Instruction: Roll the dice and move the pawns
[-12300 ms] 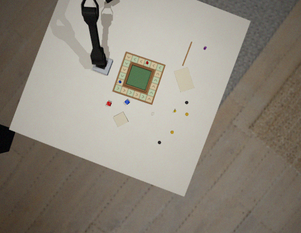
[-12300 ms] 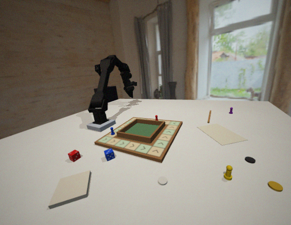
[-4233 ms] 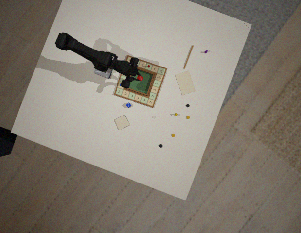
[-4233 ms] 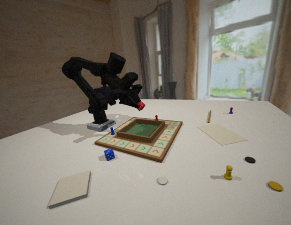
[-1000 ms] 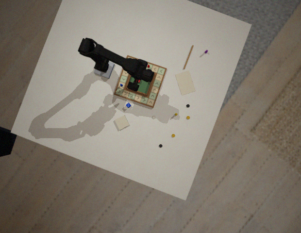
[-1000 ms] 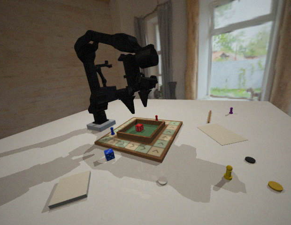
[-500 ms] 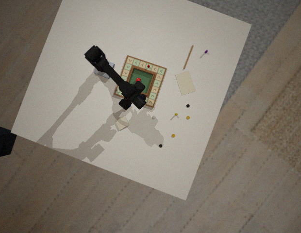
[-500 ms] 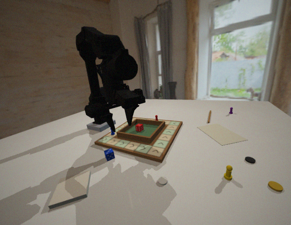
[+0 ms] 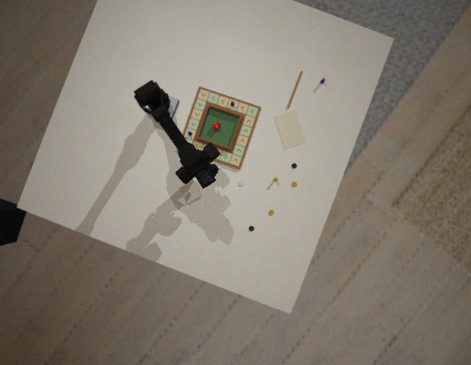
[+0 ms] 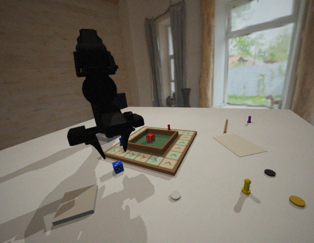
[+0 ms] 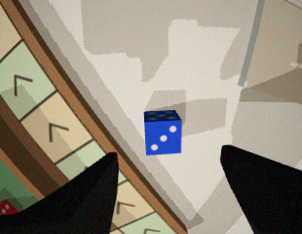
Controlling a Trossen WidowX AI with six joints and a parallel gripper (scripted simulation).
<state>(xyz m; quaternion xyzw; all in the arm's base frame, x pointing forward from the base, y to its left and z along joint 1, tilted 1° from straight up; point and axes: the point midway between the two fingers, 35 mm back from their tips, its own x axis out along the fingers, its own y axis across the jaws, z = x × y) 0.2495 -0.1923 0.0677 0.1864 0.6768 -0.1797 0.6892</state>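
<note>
Right now the red pawn is 40 mm ahead of my gripper tip, 300 mm to the left of it and 30 mm below it. Also, from my gripper tip: blue pawn (90 mm behind, 120 mm to the left, 30 mm below); tile (10 mm behind, 120 mm to the right, 50 mm below); green tray (20 mm ahead, 180 mm to the left, 50 mm below).
</note>
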